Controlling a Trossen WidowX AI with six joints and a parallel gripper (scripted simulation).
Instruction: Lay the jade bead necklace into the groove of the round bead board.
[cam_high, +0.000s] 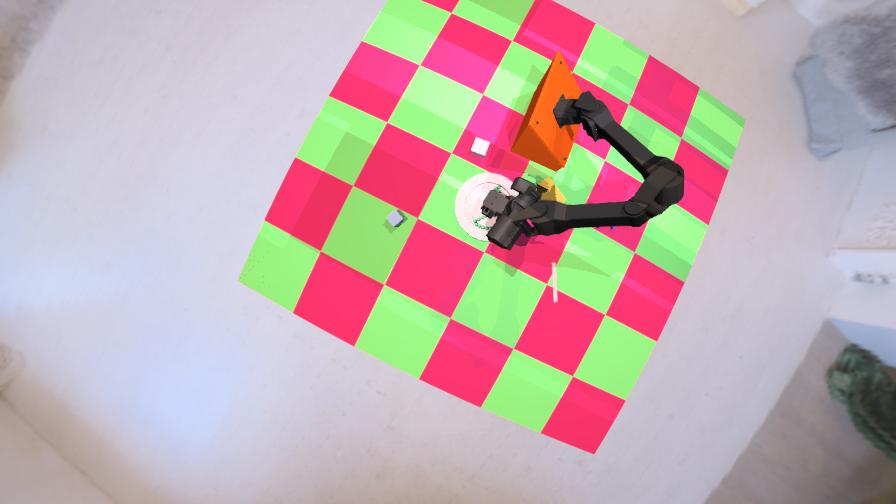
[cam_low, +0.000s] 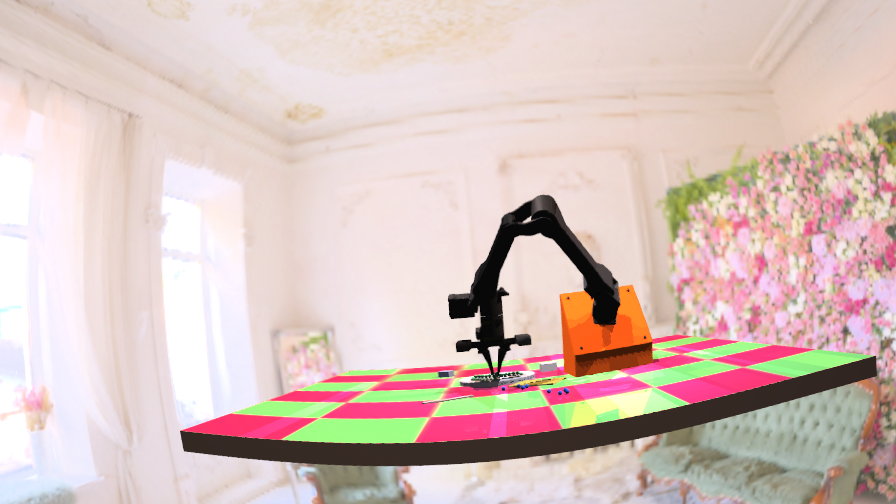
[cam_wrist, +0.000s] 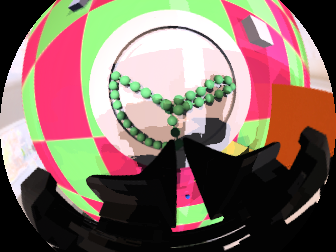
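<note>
Now: the round bead board 5 cm to the right of my gripper tip and 1 cm below it. Round my gripper tip: white cube (13 cm behind, 17 cm to the right, 1 cm below); then thin white stick (8 cm ahead, 23 cm to the left, 2 cm below); then yellow patch (11 cm behind, 7 cm to the left, 2 cm below).
</note>
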